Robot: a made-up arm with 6 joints. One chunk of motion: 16 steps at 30 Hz.
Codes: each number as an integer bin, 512 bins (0 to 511) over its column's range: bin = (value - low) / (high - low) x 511, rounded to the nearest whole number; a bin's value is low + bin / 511 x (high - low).
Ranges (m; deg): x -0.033..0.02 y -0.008..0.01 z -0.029..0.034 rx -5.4..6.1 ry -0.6..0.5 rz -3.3..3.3
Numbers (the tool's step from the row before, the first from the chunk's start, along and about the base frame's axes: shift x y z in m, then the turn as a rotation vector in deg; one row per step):
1: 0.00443 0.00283 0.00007 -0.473 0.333 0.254
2: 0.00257 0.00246 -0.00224 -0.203 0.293 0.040
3: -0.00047 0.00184 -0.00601 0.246 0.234 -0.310
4: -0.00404 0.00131 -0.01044 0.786 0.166 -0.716
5: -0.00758 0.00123 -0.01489 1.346 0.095 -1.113
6: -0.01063 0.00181 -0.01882 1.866 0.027 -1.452
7: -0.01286 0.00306 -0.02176 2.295 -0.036 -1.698
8: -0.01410 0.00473 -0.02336 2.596 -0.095 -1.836
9: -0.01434 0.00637 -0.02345 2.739 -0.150 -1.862
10: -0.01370 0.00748 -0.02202 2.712 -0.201 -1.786
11: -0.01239 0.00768 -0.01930 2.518 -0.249 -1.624
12: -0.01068 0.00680 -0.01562 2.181 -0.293 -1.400
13: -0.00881 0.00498 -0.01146 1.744 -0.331 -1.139
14: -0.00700 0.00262 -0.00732 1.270 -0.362 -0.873
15: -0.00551 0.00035 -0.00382 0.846 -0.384 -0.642
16: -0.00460 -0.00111 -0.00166 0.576 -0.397 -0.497
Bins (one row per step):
1: 361 307 236 219 433 275
2: 343 297 217 231 415 259
3: 314 279 186 251 387 231
4: 279 264 151 275 356 200
5: 245 262 114 300 323 169
6: 216 278 83 323 291 143
7: 194 314 59 342 262 124
8: 182 361 46 355 235 113
9: 180 408 45 362 209 111
10: 186 439 57 360 185 117
11: 199 445 79 352 163 130
12: 215 420 109 337 143 147
13: 233 368 142 317 125 167
14: 251 301 176 296 111 188
15: 265 237 204 278 100 206
16: 274 196 222 266 94 217

